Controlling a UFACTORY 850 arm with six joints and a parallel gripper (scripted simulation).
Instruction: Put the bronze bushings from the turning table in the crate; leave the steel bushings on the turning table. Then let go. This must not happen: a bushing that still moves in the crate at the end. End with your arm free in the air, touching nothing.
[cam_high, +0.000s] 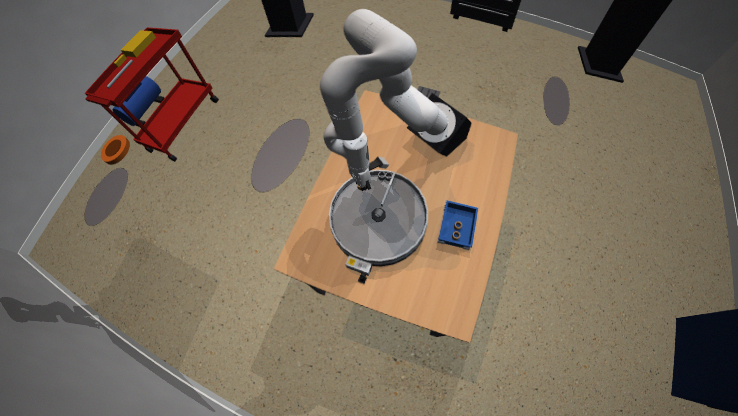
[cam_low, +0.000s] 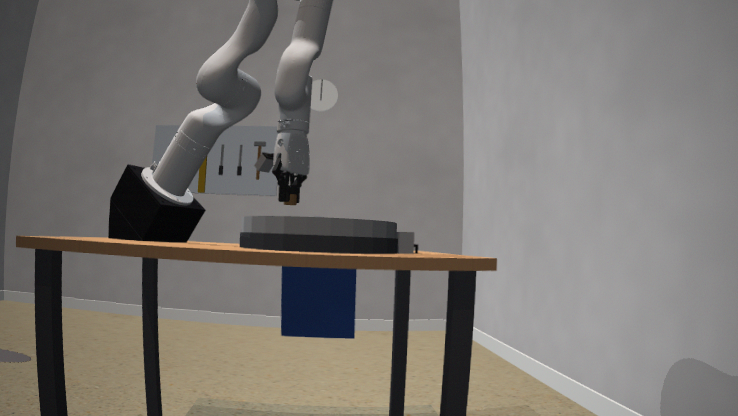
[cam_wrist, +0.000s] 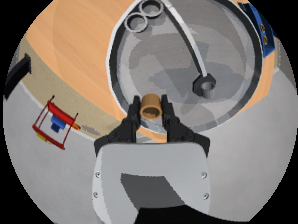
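My gripper is now 440 mm to the right of the blue crate, 120 mm above it and 70 mm short of it. From my hand the other things lie so: grey turning table 100 mm ahead, 90 mm to the left, 90 mm below.
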